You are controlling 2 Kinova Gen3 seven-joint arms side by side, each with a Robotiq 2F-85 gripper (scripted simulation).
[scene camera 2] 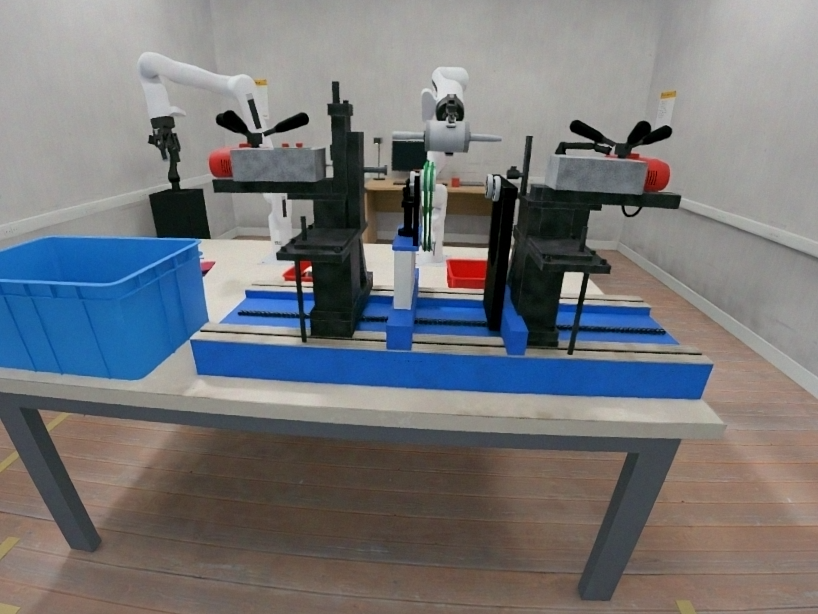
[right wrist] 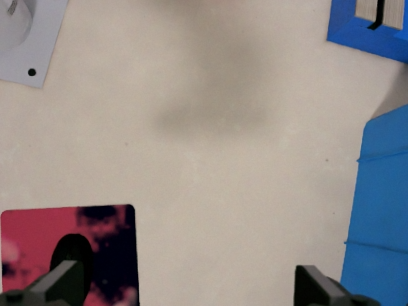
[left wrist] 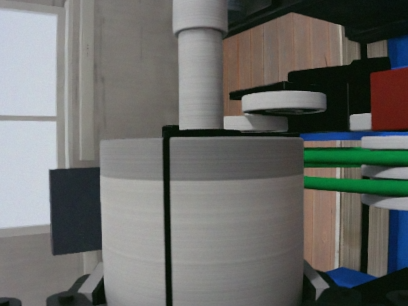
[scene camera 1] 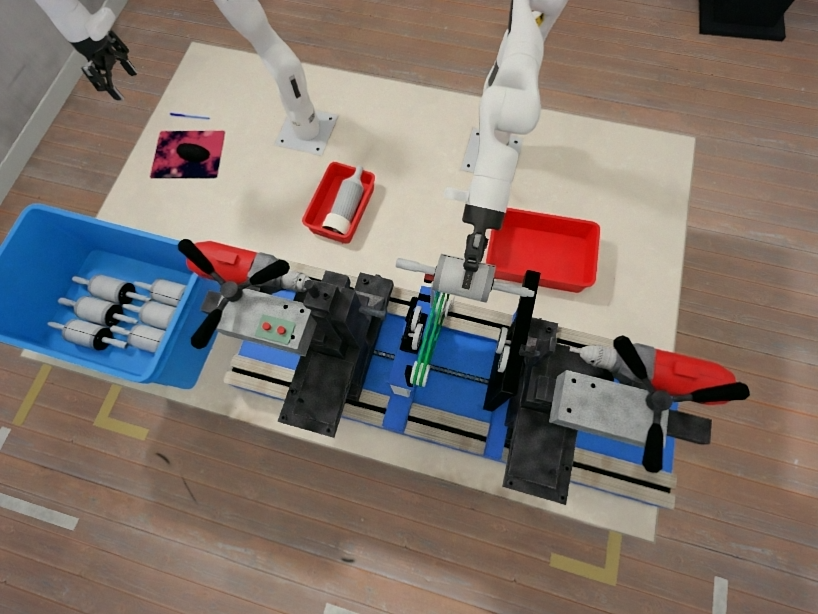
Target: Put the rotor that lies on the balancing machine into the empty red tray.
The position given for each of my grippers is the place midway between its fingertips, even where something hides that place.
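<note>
There is my left gripper [scene camera 1: 465, 288], and that same left gripper [left wrist: 202, 284] is visible from its own wrist too. My right gripper [scene camera 1: 127, 87] can be found again as the gripper [scene camera 2: 172, 161] and, from its wrist, as the gripper [right wrist: 189, 287]. A blue bin [scene camera 2: 102, 332] is here as well, and I see the bin [right wrist: 365, 268] from the right wrist, whereas in the left wrist view it is out of frame. A red tray [scene camera 1: 564, 250] is in the scene, and so is a red tray [scene camera 1: 322, 202]. I also see a mouse mat [scene camera 1: 167, 164]; in the left wrist view the mat is out of frame. And there is a mouse [right wrist: 73, 247].
</note>
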